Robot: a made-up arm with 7 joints. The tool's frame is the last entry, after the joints.
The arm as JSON. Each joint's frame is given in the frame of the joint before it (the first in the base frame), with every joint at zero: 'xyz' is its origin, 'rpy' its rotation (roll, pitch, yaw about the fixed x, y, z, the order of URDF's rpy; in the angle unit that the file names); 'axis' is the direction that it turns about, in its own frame. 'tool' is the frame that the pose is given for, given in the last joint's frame.
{
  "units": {
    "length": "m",
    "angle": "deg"
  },
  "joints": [
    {
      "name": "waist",
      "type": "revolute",
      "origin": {
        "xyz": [
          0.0,
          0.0,
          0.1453
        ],
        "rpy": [
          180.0,
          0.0,
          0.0
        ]
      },
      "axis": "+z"
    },
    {
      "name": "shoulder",
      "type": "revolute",
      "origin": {
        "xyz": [
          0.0,
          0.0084,
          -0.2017
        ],
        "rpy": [
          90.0,
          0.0,
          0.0
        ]
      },
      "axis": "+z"
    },
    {
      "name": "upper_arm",
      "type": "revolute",
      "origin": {
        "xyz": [
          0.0,
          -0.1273,
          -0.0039
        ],
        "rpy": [
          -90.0,
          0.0,
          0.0
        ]
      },
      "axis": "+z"
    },
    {
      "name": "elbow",
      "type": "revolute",
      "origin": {
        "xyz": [
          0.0,
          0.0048,
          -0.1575
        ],
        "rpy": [
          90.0,
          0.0,
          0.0
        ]
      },
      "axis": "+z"
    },
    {
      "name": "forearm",
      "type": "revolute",
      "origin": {
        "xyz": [
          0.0,
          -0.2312,
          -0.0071
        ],
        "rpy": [
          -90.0,
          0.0,
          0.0
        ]
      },
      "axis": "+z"
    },
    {
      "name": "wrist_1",
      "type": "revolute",
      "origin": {
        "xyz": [
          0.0,
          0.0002,
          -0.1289
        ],
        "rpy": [
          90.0,
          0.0,
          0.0
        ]
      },
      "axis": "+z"
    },
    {
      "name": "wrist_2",
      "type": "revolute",
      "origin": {
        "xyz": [
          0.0,
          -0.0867,
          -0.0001
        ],
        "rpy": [
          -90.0,
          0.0,
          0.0
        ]
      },
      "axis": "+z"
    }
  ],
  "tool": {
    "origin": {
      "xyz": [
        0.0,
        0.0,
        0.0
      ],
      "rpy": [
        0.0,
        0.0,
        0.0
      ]
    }
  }
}
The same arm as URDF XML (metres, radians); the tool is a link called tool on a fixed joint. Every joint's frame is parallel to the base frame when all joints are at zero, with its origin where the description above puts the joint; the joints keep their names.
<robot name="arm">
  <link name="base_link"/>
  <link name="link1"/>
  <link name="link2"/>
  <link name="link3"/>
  <link name="link4"/>
  <link name="link5"/>
  <link name="link6"/>
  <link name="link7"/>
  <link name="tool"/>
  <joint name="waist" type="continuous">
    <parent link="base_link"/>
    <child link="link1"/>
    <origin xyz="0.0000 0.0000 0.1453" rpy="0.0000 0.0000 0.0000"/>
    <axis xyz="0 0 -1"/>
  </joint>
  <joint name="shoulder" type="continuous">
    <parent link="link1"/>
    <child link="link2"/>
    <origin xyz="0.0000 -0.0084 0.2017" rpy="0.0000 0.0000 0.0000"/>
    <axis xyz="0 1 0"/>
  </joint>
  <joint name="upper_arm" type="continuous">
    <parent link="link2"/>
    <child link="link3"/>
    <origin xyz="0.0000 -0.0039 0.1273" rpy="0.0000 0.0000 0.0000"/>
    <axis xyz="0 0 -1"/>
  </joint>
  <joint name="elbow" type="continuous">
    <parent link="link3"/>
    <child link="link4"/>
    <origin xyz="0.0000 -0.0048 0.1575" rpy="0.0000 0.0000 0.0000"/>
    <axis xyz="0 1 0"/>
  </joint>
  <joint name="forearm" type="continuous">
    <parent link="link4"/>
    <child link="link5"/>
    <origin xyz="0.0000 -0.0071 0.2312" rpy="0.0000 0.0000 0.0000"/>
    <axis xyz="0 0 -1"/>
  </joint>
  <joint name="wrist_1" type="continuous">
    <parent link="link5"/>
    <child link="link6"/>
    <origin xyz="0.0000 -0.0002 0.1289" rpy="0.0000 0.0000 0.0000"/>
    <axis xyz="0 1 0"/>
  </joint>
  <joint name="wrist_2" type="continuous">
    <parent link="link6"/>
    <child link="link7"/>
    <origin xyz="0.0000 -0.0001 0.0867" rpy="0.0000 0.0000 0.0000"/>
    <axis xyz="0 0 -1"/>
  </joint>
  <joint name="tool_joint" type="fixed">
    <parent link="link7"/>
    <child link="tool"/>
    <origin xyz="0.0000 0.0000 0.0000" rpy="3.1416 0.0000 0.0000"/>
  </joint>
</robot>

